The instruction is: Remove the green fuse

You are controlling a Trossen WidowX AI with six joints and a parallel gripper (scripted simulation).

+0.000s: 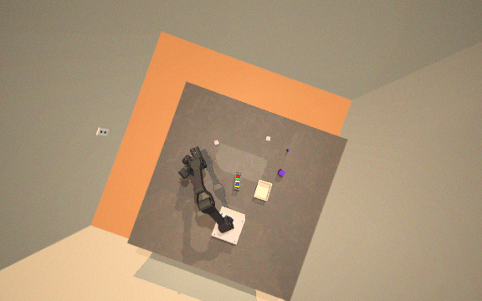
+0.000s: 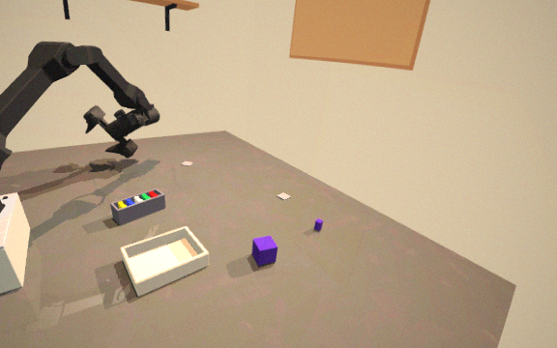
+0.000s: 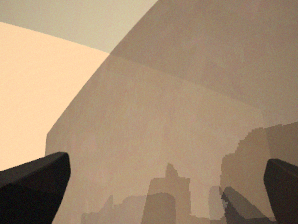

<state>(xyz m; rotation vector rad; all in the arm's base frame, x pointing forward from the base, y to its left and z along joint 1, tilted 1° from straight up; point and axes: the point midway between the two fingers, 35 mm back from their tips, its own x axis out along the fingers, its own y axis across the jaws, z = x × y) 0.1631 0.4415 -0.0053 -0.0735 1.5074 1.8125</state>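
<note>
My gripper tip is 370 mm to the left of the green fuse, 140 mm short of it and 50 mm above it. From my gripper tip the other things lie so: blue fuse 390 mm to the right, 110 mm ahead, 50 mm below; then white fuse 380 mm to the right, 120 mm ahead, 50 mm below; then red fuse 360 mm to the right, 160 mm ahead, 50 mm below.
</note>
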